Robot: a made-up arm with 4 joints. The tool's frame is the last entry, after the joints.
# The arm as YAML. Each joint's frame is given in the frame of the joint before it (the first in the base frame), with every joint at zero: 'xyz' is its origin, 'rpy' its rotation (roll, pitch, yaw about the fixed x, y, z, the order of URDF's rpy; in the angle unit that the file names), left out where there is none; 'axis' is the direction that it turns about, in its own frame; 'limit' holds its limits. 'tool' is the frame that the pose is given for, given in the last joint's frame.
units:
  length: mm
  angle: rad
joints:
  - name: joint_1
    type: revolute
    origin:
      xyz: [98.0, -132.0, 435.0]
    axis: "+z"
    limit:
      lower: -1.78
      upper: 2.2
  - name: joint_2
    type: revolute
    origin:
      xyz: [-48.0, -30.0, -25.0]
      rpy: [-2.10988, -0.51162, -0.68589]
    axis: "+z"
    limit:
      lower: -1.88
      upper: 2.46
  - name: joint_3
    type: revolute
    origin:
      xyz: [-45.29, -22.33, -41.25]
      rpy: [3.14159, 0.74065, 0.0]
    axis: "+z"
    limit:
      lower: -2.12
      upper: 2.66
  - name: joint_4
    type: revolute
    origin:
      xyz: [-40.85, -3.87, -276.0]
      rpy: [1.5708, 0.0, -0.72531]
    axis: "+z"
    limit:
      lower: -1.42
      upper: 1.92
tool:
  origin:
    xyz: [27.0, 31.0, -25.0]
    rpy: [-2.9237, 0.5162, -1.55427]
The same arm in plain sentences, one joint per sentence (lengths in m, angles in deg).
The arm has four revolute joints in a row. What follows holds with every joint at zero, and every direction is one of the base frame's.
The first joint is mounted 0.098 m along +x and 0.132 m along -y and 0.435 m along +z from the base frame's origin and turns about +z, from -101.99 to 126.05 deg.
The second joint is mounted 0.048 m along -x and 0.03 m along -y and 0.025 m along -z from the first joint and turns about the direction (0.738032, 0.504922, -0.447619), from -107.72 to 140.95 deg.
The third joint is mounted 0.061 m along -x and 0.019 m along +y and 0.013 m along +z from the second joint and turns about -x, from -121.47 to 152.41 deg.
The fourth joint is mounted 0.276 m along +x and 0.028 m along +y and 0.03 m along -z from the third joint and turns about -z, from -81.36 to 110.01 deg.
The tool frame, which is the frame that the pose is given for, is mounted 0.031 m along -x and 0.027 m along -y and 0.025 m along +z from the fourth joint; its axes are the base frame's turned by roll 12.48, pitch -29.58 and yaw -0.95 deg (as in URDF: about the fixed x, then y, then z).

